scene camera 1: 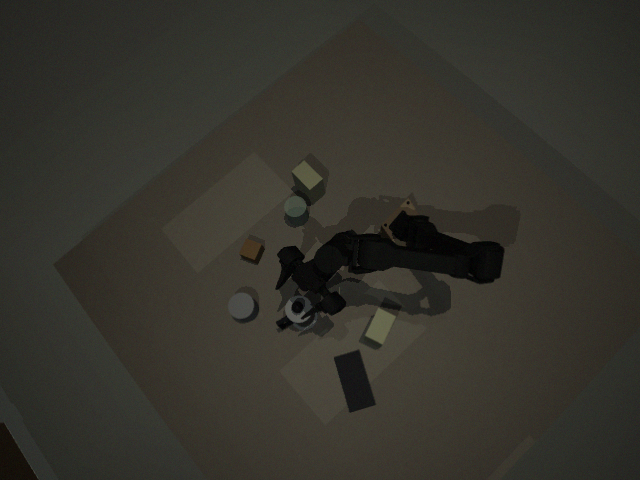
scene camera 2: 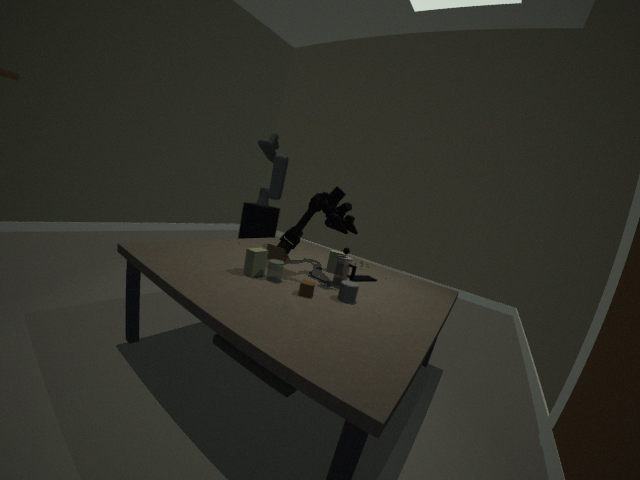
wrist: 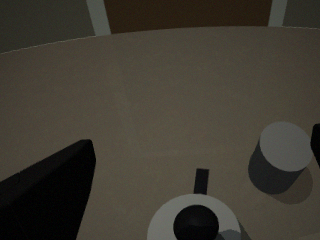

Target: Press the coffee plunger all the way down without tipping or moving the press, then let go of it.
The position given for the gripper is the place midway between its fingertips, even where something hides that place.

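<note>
Open and holding nothing, the gripper (scene camera 1: 289, 303) shares its scene with a grey cylinder (scene camera 1: 241, 306), a black slab (scene camera 1: 350, 366) and a pale box (scene camera 1: 307, 180). The wrist view shows the gripper as well (wrist: 208, 143).
</note>
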